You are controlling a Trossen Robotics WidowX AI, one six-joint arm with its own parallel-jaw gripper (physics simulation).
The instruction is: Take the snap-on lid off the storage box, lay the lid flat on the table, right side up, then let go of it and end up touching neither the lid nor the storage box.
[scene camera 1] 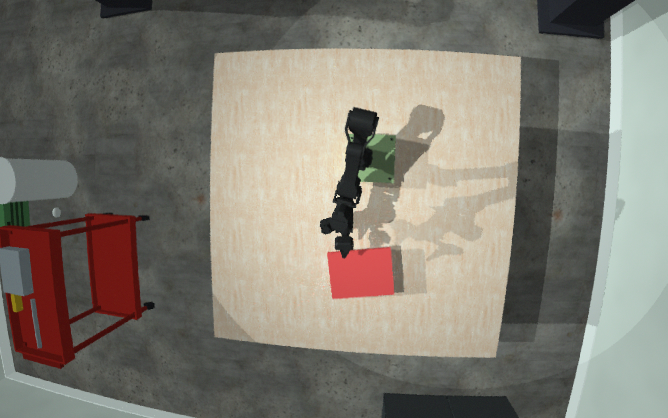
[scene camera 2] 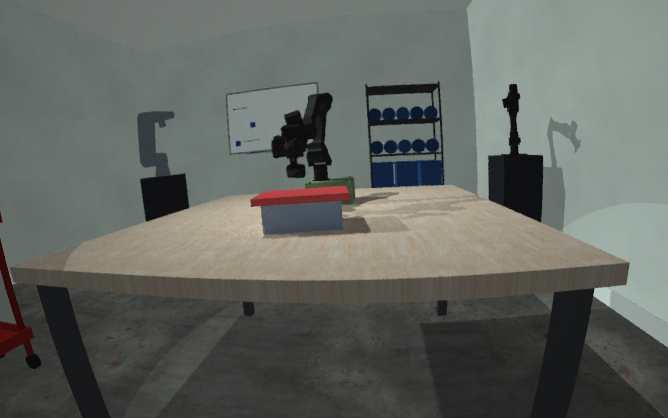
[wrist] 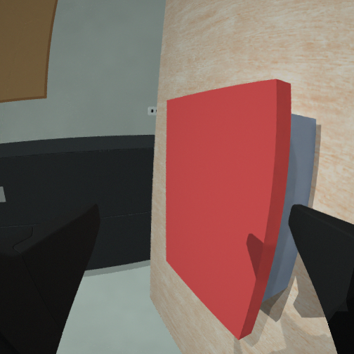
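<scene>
The red lid [scene camera 1: 362, 275] [scene camera 2: 302, 196] [wrist: 220, 190] lies flat on top of the blue-grey storage box [scene camera 2: 302, 217] [wrist: 303, 150], its rim overhanging the box walls. The box stands on the table; the lid hides it in scene camera 1. My gripper [scene camera 1: 344, 254] [scene camera 2: 295, 171] [wrist: 198, 215] is wide open and empty. It is above the lid's level, at the lid's long edge facing the arm base, towards the left end in scene camera 1. In the wrist view the fingers appear left and right of the lid's near part, and a finger shadow falls on the lid.
The wooden table [scene camera 1: 270, 200] [scene camera 2: 200, 260] carries the green arm base [scene camera 1: 385, 172] [scene camera 2: 347, 190] behind the box. A red cart [scene camera 1: 114, 265] stands on the floor left of the table. A dark cabinet [scene camera 1: 445, 407] [wrist: 115, 185] stands beyond the table edge.
</scene>
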